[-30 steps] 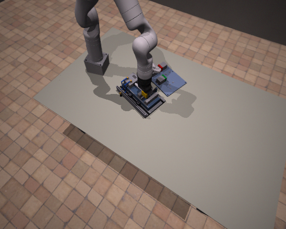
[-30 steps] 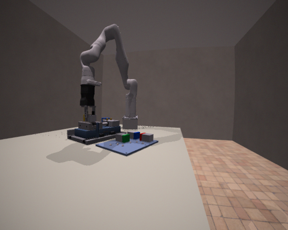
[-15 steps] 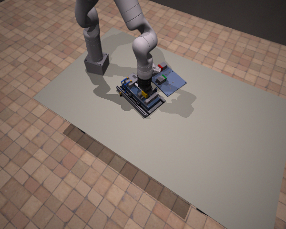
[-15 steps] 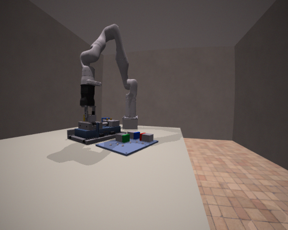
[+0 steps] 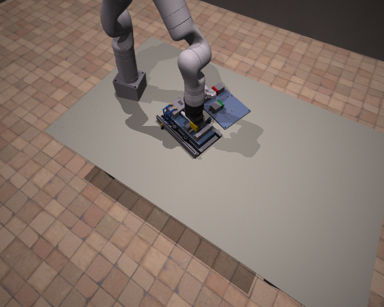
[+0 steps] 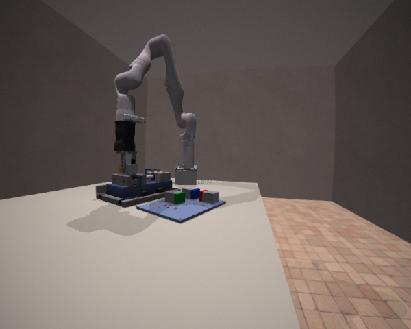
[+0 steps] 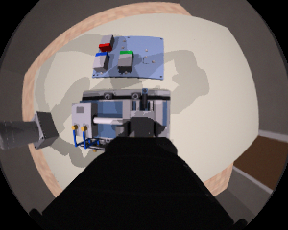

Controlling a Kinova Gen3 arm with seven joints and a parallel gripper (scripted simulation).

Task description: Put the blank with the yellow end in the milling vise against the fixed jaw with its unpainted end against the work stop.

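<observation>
Right now the yellow-ended blank is 2 cm below my hand. From my hand the other things lie so: green-ended blank 3 cm behind, 20 cm to the left, 11 cm below; fixed jaw 4 cm ahead, 6 cm below; milling vise 6 cm behind, 1 cm to the left, 10 cm below.
</observation>
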